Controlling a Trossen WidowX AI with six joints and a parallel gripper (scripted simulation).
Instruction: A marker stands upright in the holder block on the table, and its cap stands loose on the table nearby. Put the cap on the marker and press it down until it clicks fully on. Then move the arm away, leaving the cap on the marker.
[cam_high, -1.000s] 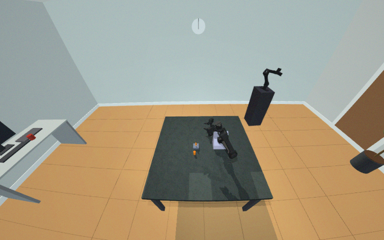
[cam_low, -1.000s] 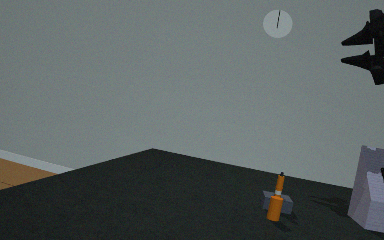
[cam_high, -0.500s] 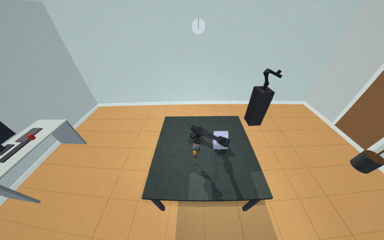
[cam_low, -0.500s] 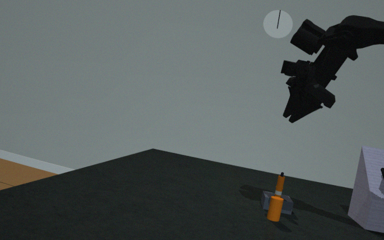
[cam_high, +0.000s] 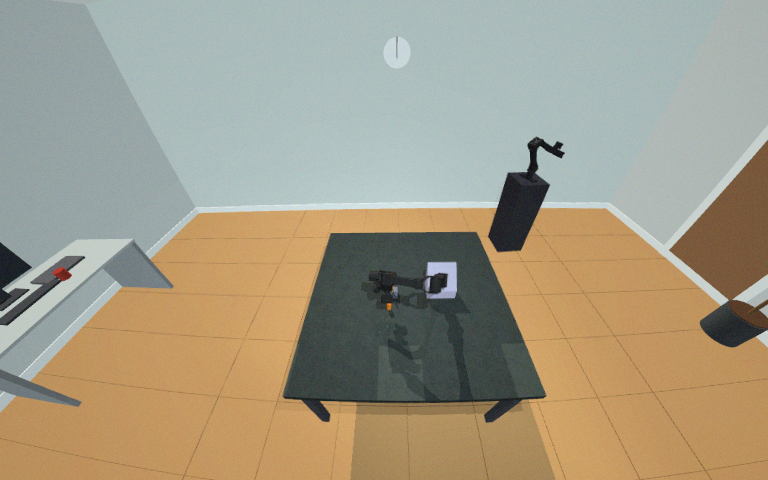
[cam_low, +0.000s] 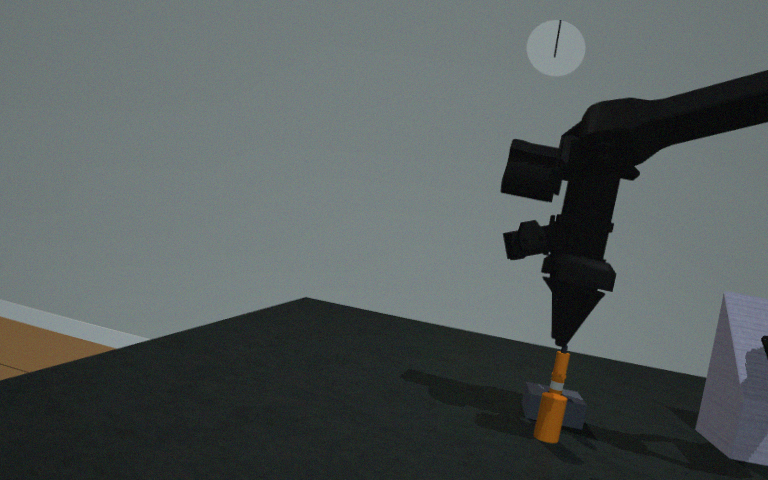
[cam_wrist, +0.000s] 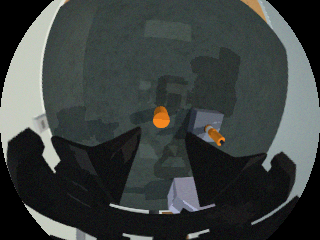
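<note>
My gripper tip is now 90 mm above the marker cap and 10 mm past it. From my gripper tip the other things lie so: grey holder block (110 mm to the right, 100 mm below, 40 mm behind).
</note>
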